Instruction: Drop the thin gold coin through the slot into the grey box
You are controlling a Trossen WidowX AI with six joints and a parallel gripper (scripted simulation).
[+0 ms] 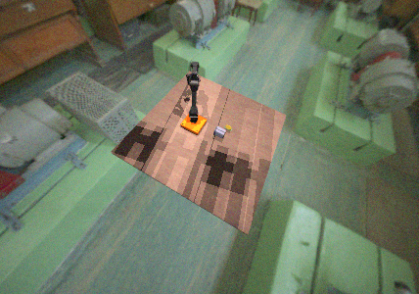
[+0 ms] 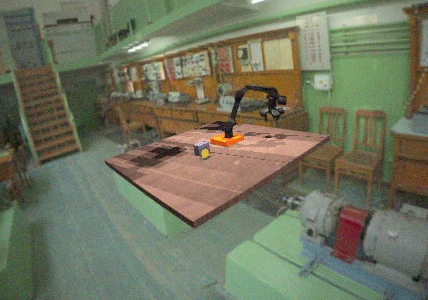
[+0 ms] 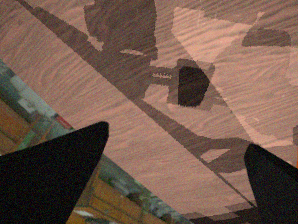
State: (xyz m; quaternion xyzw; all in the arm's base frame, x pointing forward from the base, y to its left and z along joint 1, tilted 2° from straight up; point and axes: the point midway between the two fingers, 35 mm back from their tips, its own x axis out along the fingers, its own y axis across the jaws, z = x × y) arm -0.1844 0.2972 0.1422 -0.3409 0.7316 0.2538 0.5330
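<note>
My gripper tip is 54 cm short of the gold coin, 21 cm to the left of it and 10 cm above it.
</note>
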